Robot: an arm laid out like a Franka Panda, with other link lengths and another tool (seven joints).
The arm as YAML. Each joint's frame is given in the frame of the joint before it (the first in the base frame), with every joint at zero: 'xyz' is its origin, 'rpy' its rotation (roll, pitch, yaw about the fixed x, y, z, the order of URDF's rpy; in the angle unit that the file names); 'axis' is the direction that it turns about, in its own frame. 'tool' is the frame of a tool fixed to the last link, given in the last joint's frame.
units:
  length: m
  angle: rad
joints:
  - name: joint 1
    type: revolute
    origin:
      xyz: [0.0, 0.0, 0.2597]
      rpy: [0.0, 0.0, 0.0]
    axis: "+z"
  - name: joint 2
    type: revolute
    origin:
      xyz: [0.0, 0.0, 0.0]
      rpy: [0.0, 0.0, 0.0]
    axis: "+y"
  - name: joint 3
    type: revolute
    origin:
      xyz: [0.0, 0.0, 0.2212]
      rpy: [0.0, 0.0, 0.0]
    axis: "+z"
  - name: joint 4
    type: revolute
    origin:
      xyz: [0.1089, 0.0, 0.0]
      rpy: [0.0, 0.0, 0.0]
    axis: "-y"
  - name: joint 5
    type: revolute
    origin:
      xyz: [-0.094, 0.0, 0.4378]
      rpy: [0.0, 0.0, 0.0]
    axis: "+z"
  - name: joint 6
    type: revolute
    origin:
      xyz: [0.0, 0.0, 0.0]
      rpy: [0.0, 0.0, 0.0]
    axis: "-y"
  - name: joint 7
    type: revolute
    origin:
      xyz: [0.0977, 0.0, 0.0]
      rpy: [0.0, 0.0, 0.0]
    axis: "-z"
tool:
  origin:
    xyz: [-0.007, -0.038, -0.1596]
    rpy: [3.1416, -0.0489, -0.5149]
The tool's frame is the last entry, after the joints.
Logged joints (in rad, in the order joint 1, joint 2, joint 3, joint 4, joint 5, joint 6, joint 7), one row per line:
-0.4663 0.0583 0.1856 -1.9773 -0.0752 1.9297 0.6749
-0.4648 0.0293 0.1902 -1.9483 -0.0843 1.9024 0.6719
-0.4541 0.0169 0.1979 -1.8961 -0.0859 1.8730 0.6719
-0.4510 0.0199 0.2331 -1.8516 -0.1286 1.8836 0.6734
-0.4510 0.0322 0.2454 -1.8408 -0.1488 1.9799 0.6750
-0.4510 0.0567 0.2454 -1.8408 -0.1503 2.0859 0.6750
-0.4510 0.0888 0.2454 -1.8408 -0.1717 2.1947 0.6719
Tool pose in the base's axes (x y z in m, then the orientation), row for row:
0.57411 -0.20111 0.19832 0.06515 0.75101 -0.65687 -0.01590
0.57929 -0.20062 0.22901 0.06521 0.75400 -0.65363 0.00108
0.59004 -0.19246 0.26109 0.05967 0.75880 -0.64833 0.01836
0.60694 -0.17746 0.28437 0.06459 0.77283 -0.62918 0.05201
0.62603 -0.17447 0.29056 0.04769 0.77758 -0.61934 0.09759
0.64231 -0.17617 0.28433 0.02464 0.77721 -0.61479 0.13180
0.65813 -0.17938 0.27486 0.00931 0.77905 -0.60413 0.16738
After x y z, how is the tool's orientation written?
As a quaternion, w x y z.
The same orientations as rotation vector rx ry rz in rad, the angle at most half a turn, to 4 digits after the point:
2.2663 -1.9822 -0.0480
2.2752 -1.9723 0.0033
2.2973 -1.9629 0.0556
2.3329 -1.8992 0.1570
2.3713 -1.8888 0.2976
2.4041 -1.9017 0.4077
2.4331 -1.8868 0.5227

